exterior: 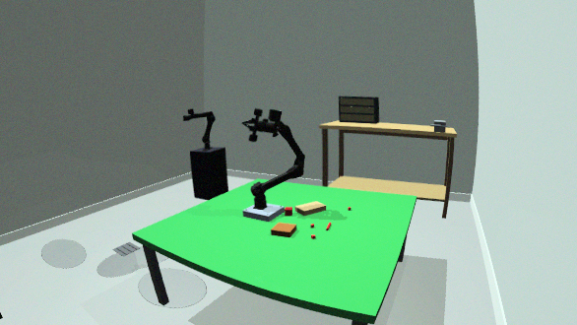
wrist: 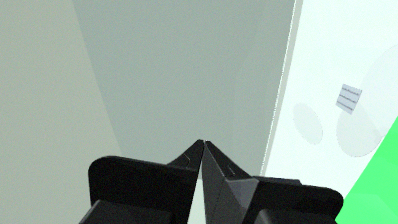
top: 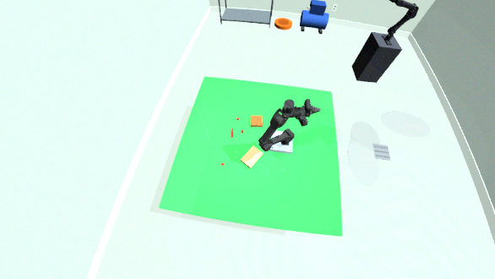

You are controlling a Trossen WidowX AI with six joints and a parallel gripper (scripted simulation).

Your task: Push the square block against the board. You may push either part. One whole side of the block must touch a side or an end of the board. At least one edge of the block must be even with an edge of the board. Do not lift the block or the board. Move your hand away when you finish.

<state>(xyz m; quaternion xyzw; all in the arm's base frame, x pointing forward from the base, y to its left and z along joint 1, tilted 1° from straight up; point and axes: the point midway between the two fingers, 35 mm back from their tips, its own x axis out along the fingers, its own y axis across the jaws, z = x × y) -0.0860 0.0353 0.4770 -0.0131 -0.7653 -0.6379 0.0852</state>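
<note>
My gripper tip is 35 cm short of the square block, 23 cm to the left of it and 51 cm above it. From my gripper tip the other things lie so: red cube: 27 cm ahead, 50 cm below; board: 37 cm ahead, 10 cm to the left, 51 cm below.
</note>
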